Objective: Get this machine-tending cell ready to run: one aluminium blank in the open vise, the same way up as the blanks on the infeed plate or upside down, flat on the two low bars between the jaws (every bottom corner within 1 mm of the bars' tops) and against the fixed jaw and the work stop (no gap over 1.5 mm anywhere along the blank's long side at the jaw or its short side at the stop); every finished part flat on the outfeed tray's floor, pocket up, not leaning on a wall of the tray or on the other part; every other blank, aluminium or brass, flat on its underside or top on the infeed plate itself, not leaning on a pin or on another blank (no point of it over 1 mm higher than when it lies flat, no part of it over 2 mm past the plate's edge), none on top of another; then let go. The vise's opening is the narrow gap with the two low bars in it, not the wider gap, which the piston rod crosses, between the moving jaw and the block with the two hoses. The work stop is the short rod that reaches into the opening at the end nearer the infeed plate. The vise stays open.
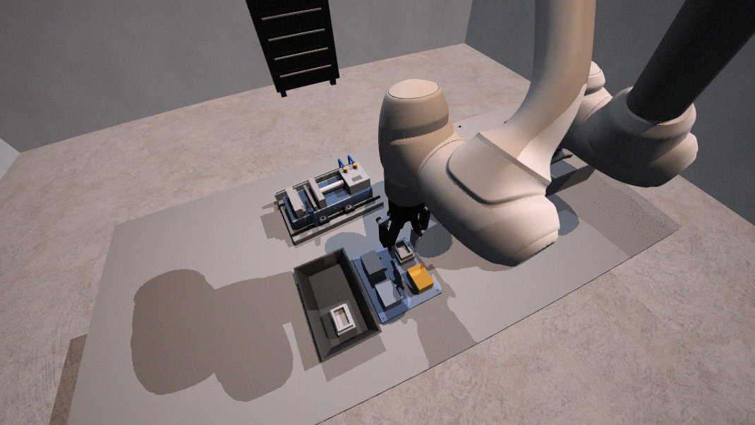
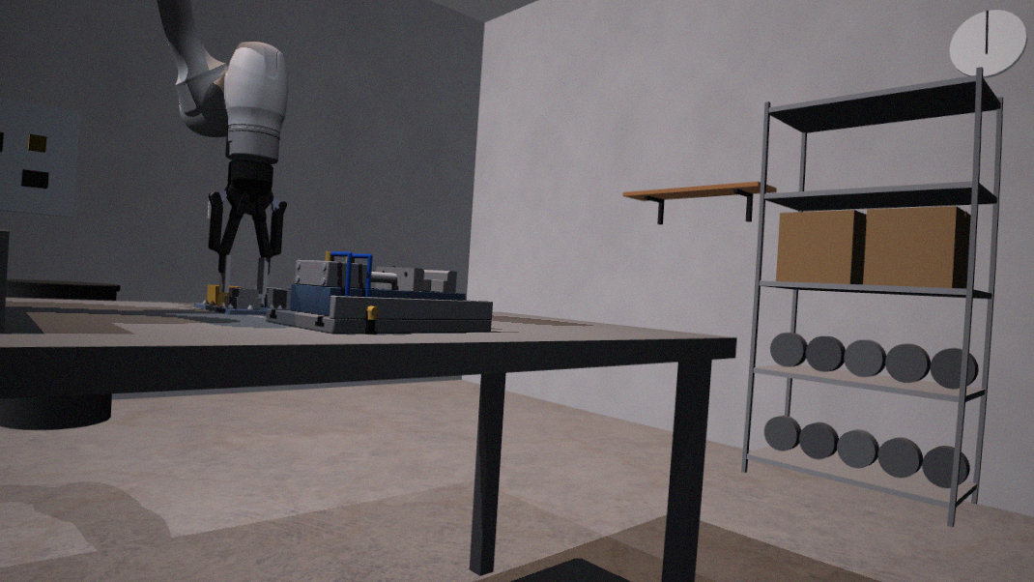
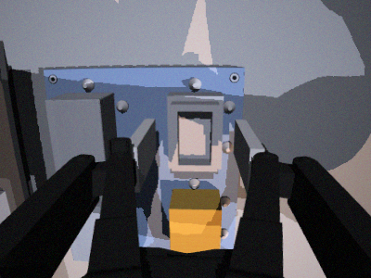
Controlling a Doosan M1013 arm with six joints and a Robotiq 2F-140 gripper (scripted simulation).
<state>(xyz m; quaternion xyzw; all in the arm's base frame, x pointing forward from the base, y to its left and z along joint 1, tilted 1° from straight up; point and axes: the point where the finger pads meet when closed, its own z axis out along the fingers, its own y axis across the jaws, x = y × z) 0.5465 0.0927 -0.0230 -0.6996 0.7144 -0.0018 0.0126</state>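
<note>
Right now my hand is 60 mm above the infeed plate, 50 mm short of it and 40 mm to the right of it. The rest, counted from my hand: vise hose block (270 mm to the right, 20 mm ahead, 10 mm above); piston rod (270 mm to the right, 90 mm ahead, 10 mm above); brass blank (90 mm to the left, 40 mm below).
</note>
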